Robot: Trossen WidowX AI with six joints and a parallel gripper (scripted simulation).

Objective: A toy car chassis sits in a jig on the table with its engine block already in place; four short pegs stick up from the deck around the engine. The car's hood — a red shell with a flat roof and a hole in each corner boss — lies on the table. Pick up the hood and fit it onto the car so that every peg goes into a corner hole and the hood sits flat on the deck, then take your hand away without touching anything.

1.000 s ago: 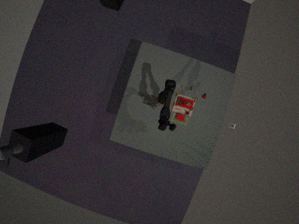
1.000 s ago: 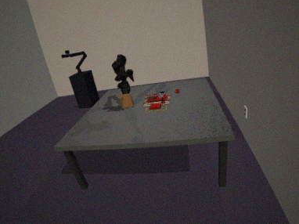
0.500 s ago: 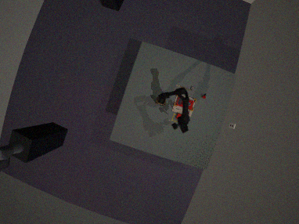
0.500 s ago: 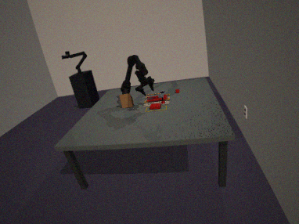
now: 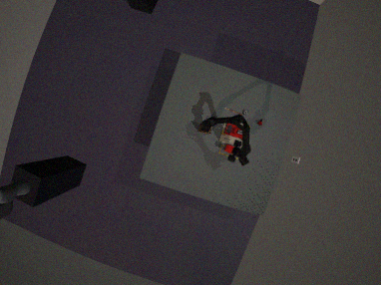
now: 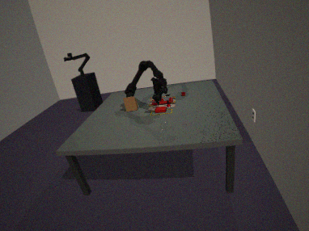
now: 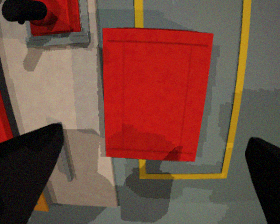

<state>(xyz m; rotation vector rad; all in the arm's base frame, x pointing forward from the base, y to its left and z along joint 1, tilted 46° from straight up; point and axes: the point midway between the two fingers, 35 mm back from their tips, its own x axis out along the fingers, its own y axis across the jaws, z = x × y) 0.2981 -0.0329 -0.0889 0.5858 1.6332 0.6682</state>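
Now: the red hood 6 cm below my gripper tip.
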